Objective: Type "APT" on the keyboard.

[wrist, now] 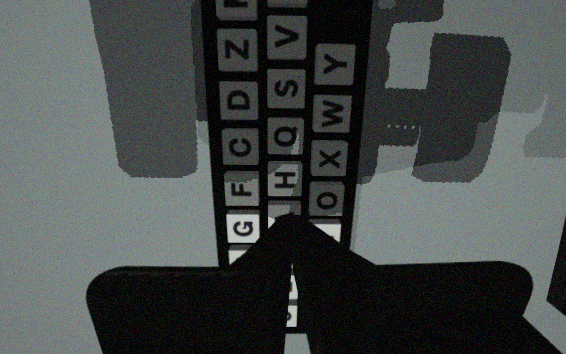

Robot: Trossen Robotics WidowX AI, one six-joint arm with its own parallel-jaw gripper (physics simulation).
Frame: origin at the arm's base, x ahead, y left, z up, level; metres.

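Seen in the pictures: gripper, fingertip midpoint: [290, 225].
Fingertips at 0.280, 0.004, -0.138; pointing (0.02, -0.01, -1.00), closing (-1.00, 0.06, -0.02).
Offsets run from my fingertips to a thing's top centre, as dx, dy, dz. "pt": to the spot under its first point. Level surfaces: height alone.
The black keyboard @[pt -0.022, -0.081, -0.012] [337, 20] runs from top to bottom through the middle of the wrist view, its letters turned sideways. Readable keys include Z @[pt +0.017, -0.071, -0.007] [237, 49], D @[pt +0.018, -0.052, -0.007] [239, 100], C @[pt +0.019, -0.034, -0.007] [240, 147], F @[pt +0.020, -0.015, -0.007] [241, 188], G @[pt +0.021, +0.004, -0.007] [243, 228], V @[pt -0.002, -0.075, -0.007] [286, 36], S @[pt -0.001, -0.056, -0.007] [286, 88], Q @[pt +0.000, -0.038, -0.007] [285, 135], H @[pt +0.001, -0.019, -0.007] [284, 179], Y @[pt -0.020, -0.064, -0.007] [335, 64], W @[pt -0.019, -0.045, -0.007] [332, 114], X @[pt -0.018, -0.027, -0.007] [329, 158] and O @[pt -0.017, -0.008, -0.007] [326, 199]. My gripper [290, 225] is shut and empty, its tips over the middle row at the key just below H. That key's letter is hidden by the tips. Keys A, P and T cannot be made out.
The pale table top @[dz -0.024] [150, 220] lies on both sides of the keyboard. Dark shadows of the arm fall across the table and the upper keys. A dark edge shows at the far right. The fingers cover much of the keyboard's lower part.
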